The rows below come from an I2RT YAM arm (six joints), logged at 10 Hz.
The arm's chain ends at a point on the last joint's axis. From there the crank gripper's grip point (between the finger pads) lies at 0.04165 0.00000 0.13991 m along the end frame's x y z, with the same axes.
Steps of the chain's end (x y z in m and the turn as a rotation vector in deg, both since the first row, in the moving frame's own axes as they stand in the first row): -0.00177 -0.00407 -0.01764 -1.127 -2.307 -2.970; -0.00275 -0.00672 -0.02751 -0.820 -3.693 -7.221; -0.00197 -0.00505 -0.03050 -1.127 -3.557 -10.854; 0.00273 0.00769 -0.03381 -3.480 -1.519 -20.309; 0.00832 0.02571 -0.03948 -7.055 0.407 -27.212; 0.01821 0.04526 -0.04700 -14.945 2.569 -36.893
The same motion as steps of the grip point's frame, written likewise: -0.00742 -0.00331 -0.01608 -1.127 -2.307 -2.970; -0.01203 -0.00937 -0.02510 -0.820 -3.693 -7.221; -0.01116 -0.00931 -0.02815 -1.127 -3.557 -10.854; -0.00201 0.00224 -0.03259 -3.480 -1.519 -20.309; 0.00868 0.02301 -0.03961 -7.055 0.407 -27.212; 0.02694 0.05200 -0.05007 -14.945 2.569 -36.893
